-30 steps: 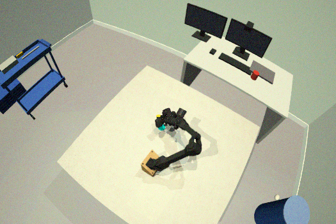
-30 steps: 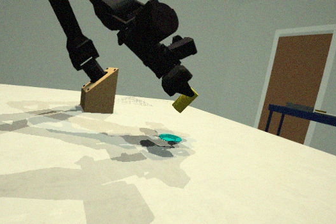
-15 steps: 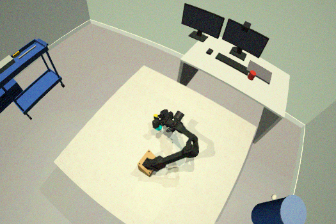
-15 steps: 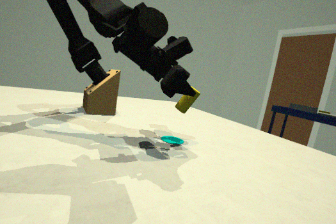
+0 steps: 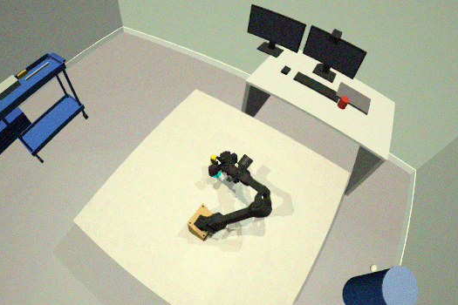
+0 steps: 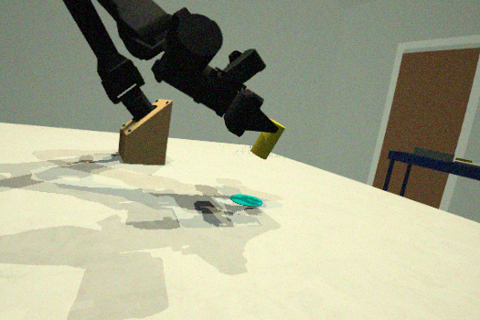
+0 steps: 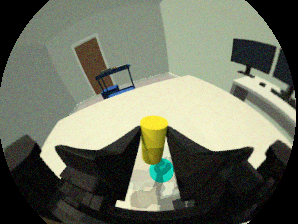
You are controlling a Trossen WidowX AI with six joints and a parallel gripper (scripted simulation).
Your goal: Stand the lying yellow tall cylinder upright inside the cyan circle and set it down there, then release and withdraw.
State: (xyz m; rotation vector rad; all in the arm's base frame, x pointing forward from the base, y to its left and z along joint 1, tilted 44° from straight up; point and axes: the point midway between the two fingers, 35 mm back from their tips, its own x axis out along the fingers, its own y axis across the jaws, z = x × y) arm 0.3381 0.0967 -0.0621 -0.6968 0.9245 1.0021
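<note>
Now: the cyan circle 140 mm below my gripper tip, 30 mm to the right of it and 10 mm behind it. The rest, counted from my gripper tip: yellow cylinder 20 mm below, 10 mm behind.
</note>
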